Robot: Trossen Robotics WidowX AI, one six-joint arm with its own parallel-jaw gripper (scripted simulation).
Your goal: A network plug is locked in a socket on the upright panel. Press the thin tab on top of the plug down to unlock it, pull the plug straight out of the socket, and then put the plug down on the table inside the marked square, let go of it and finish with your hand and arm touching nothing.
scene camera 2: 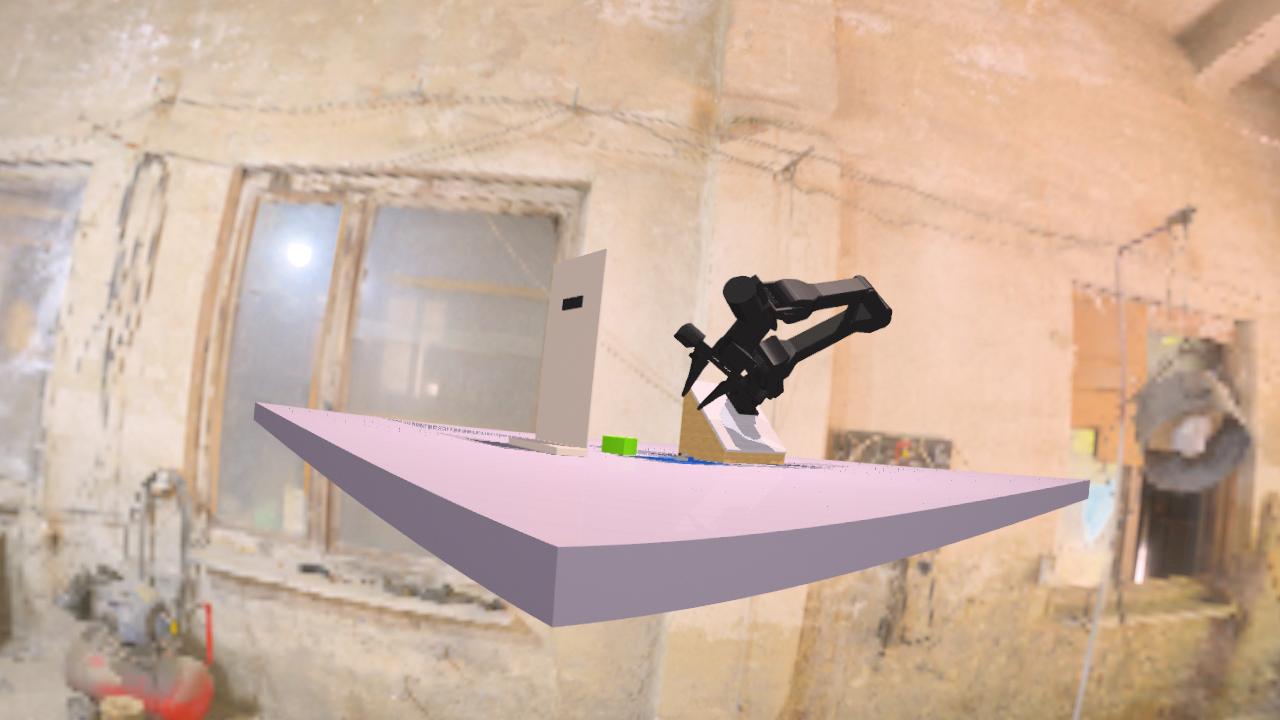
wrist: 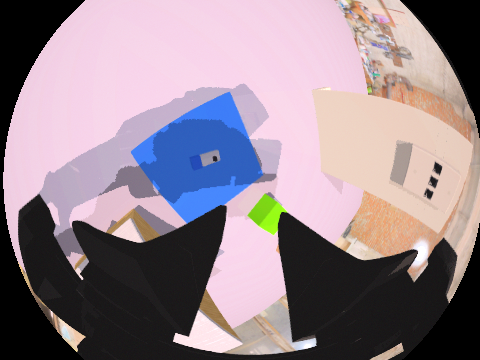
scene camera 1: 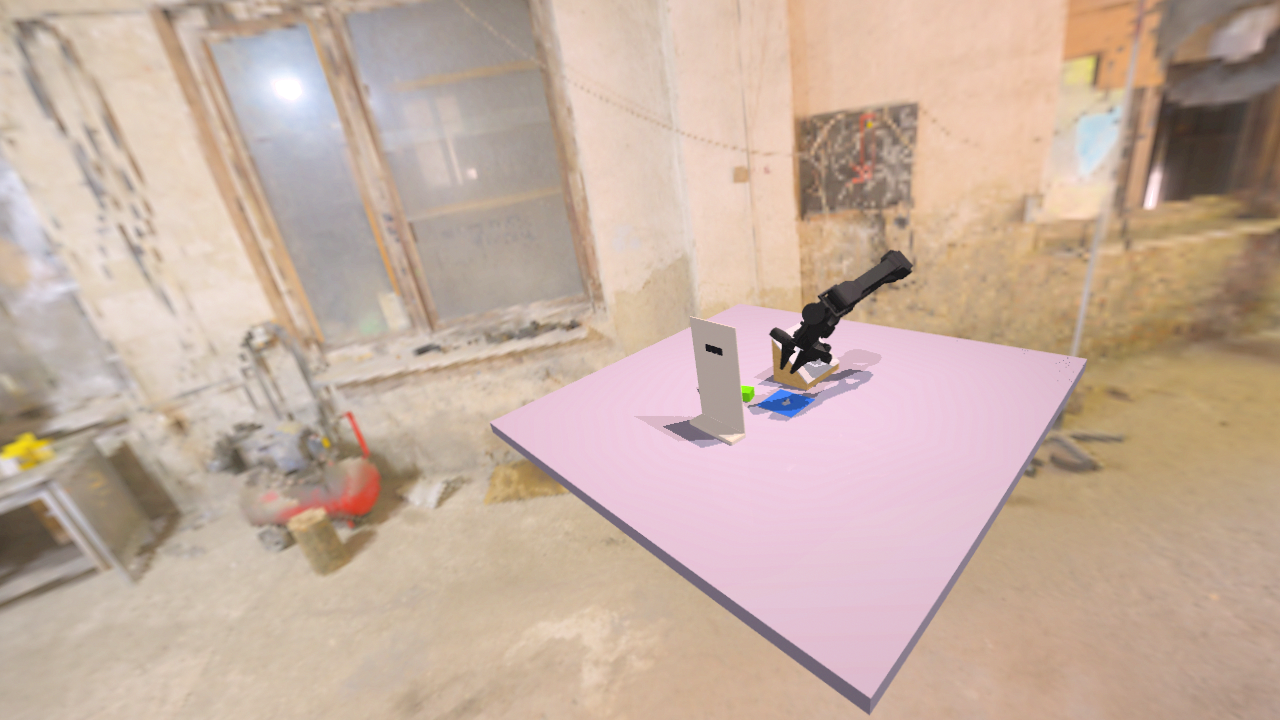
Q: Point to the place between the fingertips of my gripper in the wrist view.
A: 253, 215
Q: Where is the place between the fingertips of my gripper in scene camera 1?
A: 785, 371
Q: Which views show my gripper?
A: Scene camera 2, the wrist view and scene camera 1: all of them.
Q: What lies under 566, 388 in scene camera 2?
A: A beige upright panel.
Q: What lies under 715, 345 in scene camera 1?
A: A beige upright panel.
